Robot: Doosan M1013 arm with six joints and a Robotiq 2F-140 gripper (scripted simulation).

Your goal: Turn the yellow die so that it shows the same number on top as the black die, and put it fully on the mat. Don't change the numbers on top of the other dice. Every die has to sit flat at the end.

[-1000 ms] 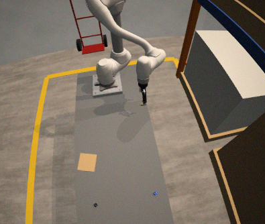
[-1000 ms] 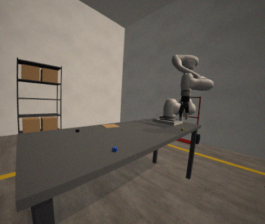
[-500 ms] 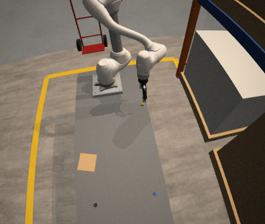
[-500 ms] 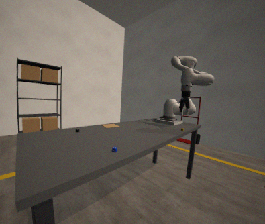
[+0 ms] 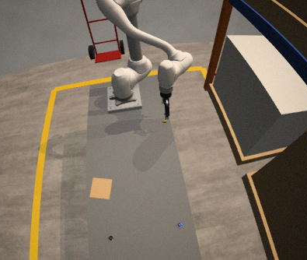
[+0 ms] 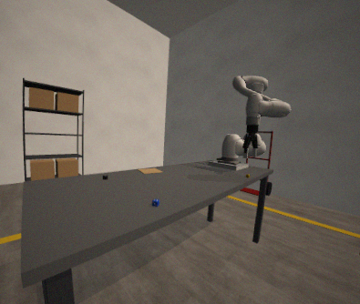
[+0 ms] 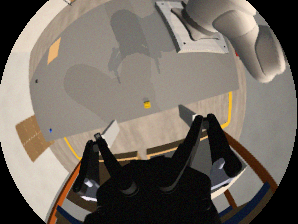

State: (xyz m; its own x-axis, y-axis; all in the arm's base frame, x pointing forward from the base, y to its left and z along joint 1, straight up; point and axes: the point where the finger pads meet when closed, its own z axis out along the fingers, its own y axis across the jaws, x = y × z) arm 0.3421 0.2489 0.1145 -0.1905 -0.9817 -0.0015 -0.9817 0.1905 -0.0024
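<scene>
My gripper is now 14 cm above the yellow die. Round my hand: blue die 76 cm ahead, 16 cm to the right, 14 cm below; then tan mat 38 cm ahead, 59 cm to the right, 15 cm below; then black die 72 cm ahead, 59 cm to the right, 14 cm below.
</scene>
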